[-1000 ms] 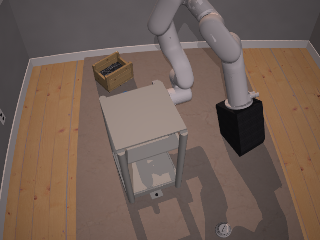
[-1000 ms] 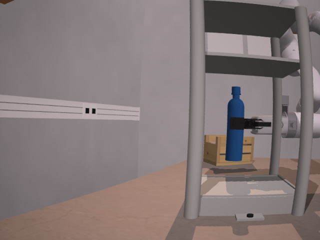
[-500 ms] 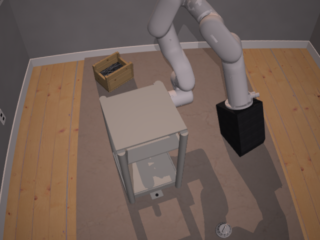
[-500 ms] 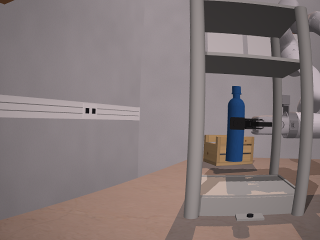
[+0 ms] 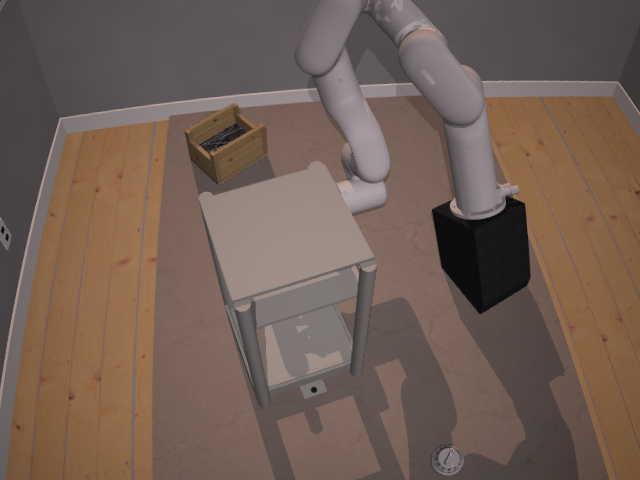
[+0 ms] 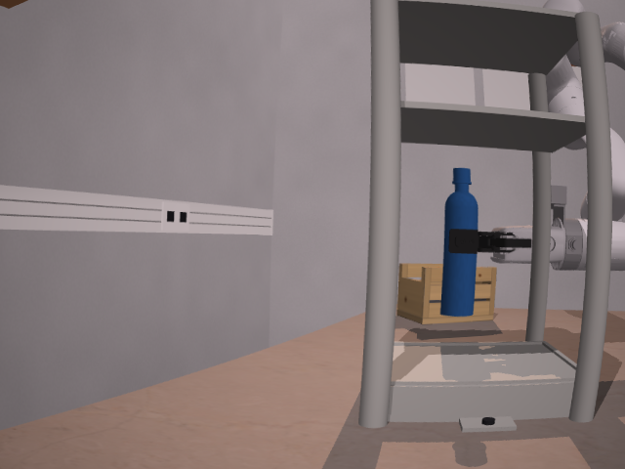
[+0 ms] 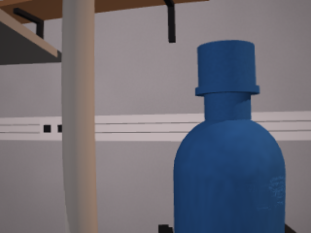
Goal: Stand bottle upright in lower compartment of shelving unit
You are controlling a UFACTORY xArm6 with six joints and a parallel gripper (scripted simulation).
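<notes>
Now: hand 200 mm to the right of the grey shelving unit, 60 mm past it and 30 mm below it. From my hand the other things lie so: wooden crate (370 mm to the right, 110 mm below, 90 mm ahead); round dial (500 mm to the left, 340 mm behind, 150 mm below).
</notes>
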